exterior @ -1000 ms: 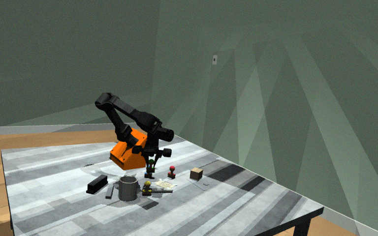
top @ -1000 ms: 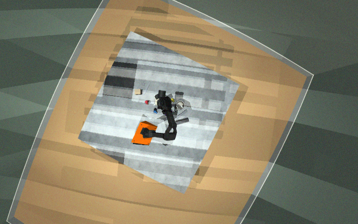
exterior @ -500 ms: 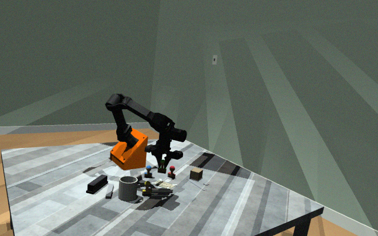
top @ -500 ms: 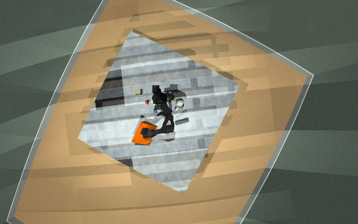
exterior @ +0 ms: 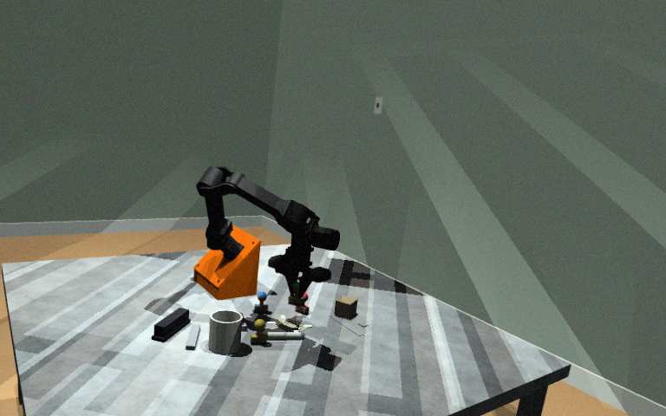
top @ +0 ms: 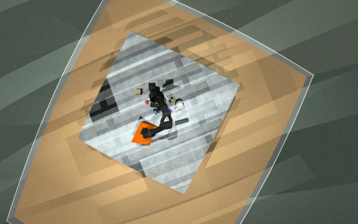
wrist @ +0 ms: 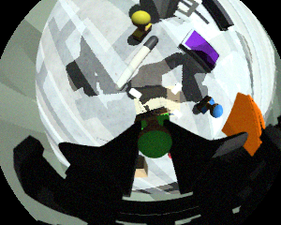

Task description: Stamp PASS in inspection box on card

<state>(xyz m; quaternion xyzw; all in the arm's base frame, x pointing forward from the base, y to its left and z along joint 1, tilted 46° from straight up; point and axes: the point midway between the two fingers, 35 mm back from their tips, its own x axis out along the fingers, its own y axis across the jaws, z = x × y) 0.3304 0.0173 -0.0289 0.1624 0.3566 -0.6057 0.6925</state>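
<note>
The cream card lies 2 cm behind my gripper tip and 10 cm below it. Round my gripper tip: green-knobbed stamp: right at my gripper tip; then marker: 4 cm ahead, 9 cm to the right, 8 cm below; then red-knobbed stamp: 8 cm behind, 8 cm to the left, 7 cm below.
</note>
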